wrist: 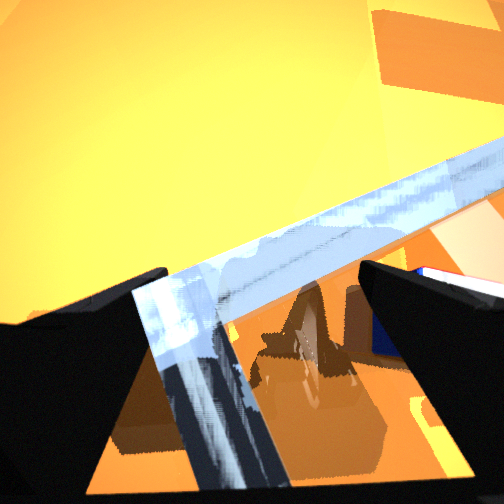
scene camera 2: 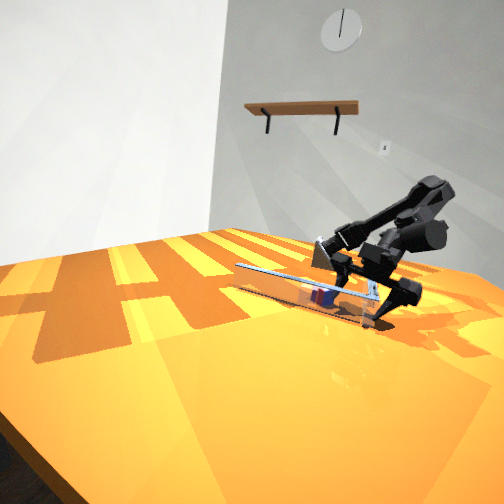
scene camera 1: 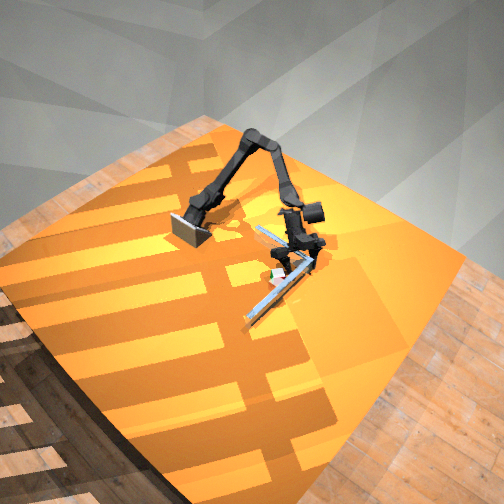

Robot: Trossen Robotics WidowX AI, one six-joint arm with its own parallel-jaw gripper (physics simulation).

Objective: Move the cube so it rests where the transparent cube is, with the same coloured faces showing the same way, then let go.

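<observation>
The cube (scene camera 1: pixel 277 272) is small, with red, white and green faces, and lies on the orange table inside the corner of an L-shaped grey rail (scene camera 1: pixel 283 268). In scene camera 2 the cube (scene camera 2: pixel 320 297) shows blue and red behind the rail. In the wrist view only its blue and white edge (wrist: pixel 400 315) shows, to the right behind the rail (wrist: pixel 300 260). My gripper (scene camera 1: pixel 303 258) is open and empty, low over the rail corner, its fingers straddling it (wrist: pixel 260 330). I cannot make out the transparent cube.
The arm's base (scene camera 1: pixel 190 228) stands at the back left of the table. The rail's long leg (scene camera 1: pixel 262 300) runs forward-left from the corner. A wall shelf (scene camera 2: pixel 302 108) and clock (scene camera 2: pixel 341 30) hang far behind.
</observation>
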